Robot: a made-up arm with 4 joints.
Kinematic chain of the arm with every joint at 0, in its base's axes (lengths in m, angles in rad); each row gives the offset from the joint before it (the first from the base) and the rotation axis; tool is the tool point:
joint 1: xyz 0 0 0.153 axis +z
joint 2: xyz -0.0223 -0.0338 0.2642 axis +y
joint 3: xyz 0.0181 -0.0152 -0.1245 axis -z
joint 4: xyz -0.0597 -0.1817 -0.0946 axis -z
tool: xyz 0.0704 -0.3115 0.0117
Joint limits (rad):
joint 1: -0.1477..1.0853
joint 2: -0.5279..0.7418
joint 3: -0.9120..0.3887
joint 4: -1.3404..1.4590
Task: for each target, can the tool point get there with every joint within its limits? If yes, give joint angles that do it. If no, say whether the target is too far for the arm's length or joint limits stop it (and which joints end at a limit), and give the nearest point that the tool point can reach.
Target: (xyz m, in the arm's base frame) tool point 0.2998 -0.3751 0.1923
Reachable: yes | joints 0.5752 0.1928 0.1788 -0.5727
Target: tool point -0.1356 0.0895 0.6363
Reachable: no: joint limits stop it (at a limit: joint 1, joint 2, joint 3, joint 4) | nearest point -0.4966 -0.1052 0.5514 | short by 0.419 m
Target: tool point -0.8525 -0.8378 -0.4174
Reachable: no: too far | nearest point -0.3356 -0.3657 0.1112 | short by 0.877 m
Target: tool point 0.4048 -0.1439 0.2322
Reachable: yes | joints 0.6511 -0.0902 0.0531 -0.9736
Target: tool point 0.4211 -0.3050 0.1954
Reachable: yes | joints 0.9204 0.2376 0.0262 -0.2306
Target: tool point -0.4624 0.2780 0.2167
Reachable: no: joint limits stop it (at a limit: joint 1, joint 3, joint 4) | nearest point -0.4791 -0.1077 0.2337 | short by 0.386 m
